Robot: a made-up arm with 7 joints. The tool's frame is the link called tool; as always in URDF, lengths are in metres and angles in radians.
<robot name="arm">
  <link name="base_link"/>
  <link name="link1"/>
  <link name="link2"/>
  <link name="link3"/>
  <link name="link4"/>
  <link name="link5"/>
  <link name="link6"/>
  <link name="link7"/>
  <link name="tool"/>
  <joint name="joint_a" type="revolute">
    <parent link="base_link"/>
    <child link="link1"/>
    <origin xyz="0.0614 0.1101 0.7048" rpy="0 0 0"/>
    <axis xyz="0 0 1"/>
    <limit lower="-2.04" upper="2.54"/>
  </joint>
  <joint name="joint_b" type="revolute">
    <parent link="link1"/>
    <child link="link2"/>
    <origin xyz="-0.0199 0.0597 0.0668" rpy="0 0 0"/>
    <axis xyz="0 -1 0"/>
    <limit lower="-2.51" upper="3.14"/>
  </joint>
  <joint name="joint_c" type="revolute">
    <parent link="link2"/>
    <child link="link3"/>
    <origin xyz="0.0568 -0.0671 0.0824" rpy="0 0 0"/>
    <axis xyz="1 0 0"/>
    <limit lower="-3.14" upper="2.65"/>
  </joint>
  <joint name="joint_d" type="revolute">
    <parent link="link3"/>
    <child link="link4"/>
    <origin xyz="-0.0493 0.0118 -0.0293" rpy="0 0 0"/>
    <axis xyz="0 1 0"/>
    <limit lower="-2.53" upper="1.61"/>
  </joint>
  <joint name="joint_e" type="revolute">
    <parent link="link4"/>
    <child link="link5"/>
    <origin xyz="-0.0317 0.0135 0.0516" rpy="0 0 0"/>
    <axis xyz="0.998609 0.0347 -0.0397"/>
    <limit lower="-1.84" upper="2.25"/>
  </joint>
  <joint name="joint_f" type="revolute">
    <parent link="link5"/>
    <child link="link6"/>
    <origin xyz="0.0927 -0.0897 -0.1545" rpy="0 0 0"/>
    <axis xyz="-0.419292 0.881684 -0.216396"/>
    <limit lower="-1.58" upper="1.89"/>
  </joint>
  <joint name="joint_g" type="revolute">
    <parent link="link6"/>
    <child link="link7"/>
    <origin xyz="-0.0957 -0.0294 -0.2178" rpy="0 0 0"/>
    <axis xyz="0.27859 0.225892 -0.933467"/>
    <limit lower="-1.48" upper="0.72"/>
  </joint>
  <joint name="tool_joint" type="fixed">
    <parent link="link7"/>
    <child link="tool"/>
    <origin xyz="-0.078 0.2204 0.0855" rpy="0 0 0"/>
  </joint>
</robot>
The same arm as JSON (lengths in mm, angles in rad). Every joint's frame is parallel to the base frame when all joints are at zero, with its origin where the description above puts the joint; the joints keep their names.
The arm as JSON. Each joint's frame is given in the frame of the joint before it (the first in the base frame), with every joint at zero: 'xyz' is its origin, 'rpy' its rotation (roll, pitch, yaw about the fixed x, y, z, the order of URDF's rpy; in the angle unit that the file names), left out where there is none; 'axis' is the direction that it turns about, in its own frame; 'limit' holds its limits. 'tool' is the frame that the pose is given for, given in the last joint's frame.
{
  "units": {
    "length": "mm",
    "angle": "rad"
  },
  "joints": [
    {
      "name": "joint_a",
      "type": "revolute",
      "origin": {
        "xyz": [
          61.4,
          110.1,
          704.8
        ]
      },
      "axis": "+z",
      "limit": {
        "lower": -2.04,
        "upper": 2.54
      }
    },
    {
      "name": "joint_b",
      "type": "revolute",
      "origin": {
        "xyz": [
          -19.9,
          59.7,
          66.8
        ]
      },
      "axis": "-y",
      "limit": {
        "lower": -2.51,
        "upper": 3.14
      }
    },
    {
      "name": "joint_c",
      "type": "revolute",
      "origin": {
        "xyz": [
          56.8,
          -67.1,
          82.4
        ]
      },
      "axis": "+x",
      "limit": {
        "lower": -3.14,
        "upper": 2.65
      }
    },
    {
      "name": "joint_d",
      "type": "revolute",
      "origin": {
        "xyz": [
          -49.3,
          11.8,
          -29.3
        ]
      },
      "axis": "+y",
      "limit": {
        "lower": -2.53,
        "upper": 1.61
      }
    },
    {
      "name": "joint_e",
      "type": "revolute",
      "origin": {
        "xyz": [
          -31.7,
          13.5,
          51.6
        ]
      },
      "axis": [
        0.998609,
        0.0347,
        -0.0397
      ],
      "limit": {
        "lower": -1.84,
        "upper": 2.25
      }
    },
    {
      "name": "joint_f",
      "type": "revolute",
      "origin": {
        "xyz": [
          92.7,
          -89.7,
          -154.5
        ]
      },
      "axis": [
        -0.419292,
        0.881684,
        -0.216396
      ],
      "limit": {
        "lower": -1.58,
        "upper": 1.89
      }
    },
    {
      "name": "joint_g",
      "type": "revolute",
      "origin": {
        "xyz": [
          -95.7,
          -29.4,
          -217.8
        ]
      },
      "axis": [
        0.27859,
        0.225892,
        -0.933467
      ],
      "limit": {
        "lower": -1.48,
        "upper": 0.72
      }
    }
  ],
  "tool": {
    "origin": {
      "xyz": [
        -78.0,
        220.4,
        85.5
      ]
    }
  }
}

